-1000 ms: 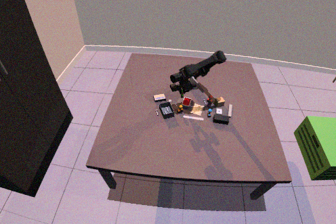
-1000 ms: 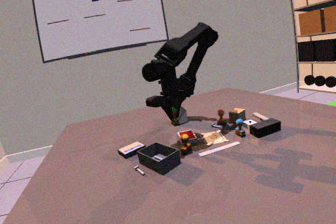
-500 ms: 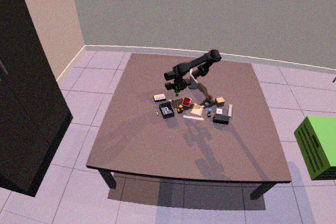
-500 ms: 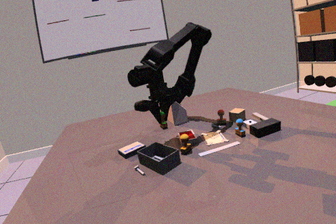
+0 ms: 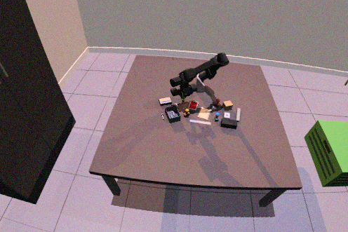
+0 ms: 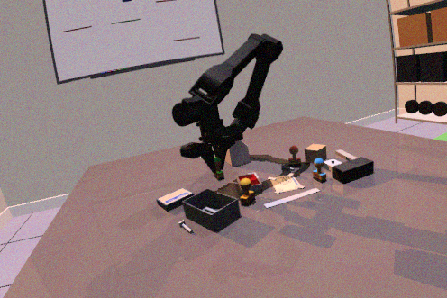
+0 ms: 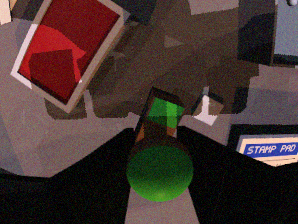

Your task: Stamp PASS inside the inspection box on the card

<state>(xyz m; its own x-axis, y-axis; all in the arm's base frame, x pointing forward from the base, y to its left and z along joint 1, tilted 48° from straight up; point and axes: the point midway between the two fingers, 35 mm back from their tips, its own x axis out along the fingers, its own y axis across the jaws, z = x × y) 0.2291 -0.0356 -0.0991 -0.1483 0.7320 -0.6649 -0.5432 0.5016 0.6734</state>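
The red ink pad lies 10 mm ahead of my gripper tip, 80 mm to the left of it and 50 mm below it. The rest, counted from my gripper tip: yellow-knobbed stamp (110 mm ahead, 50 mm to the left, 40 mm below); dark bin (140 mm ahead, 50 mm to the right, 50 mm below); green-knobbed stamp (right at my gripper tip).
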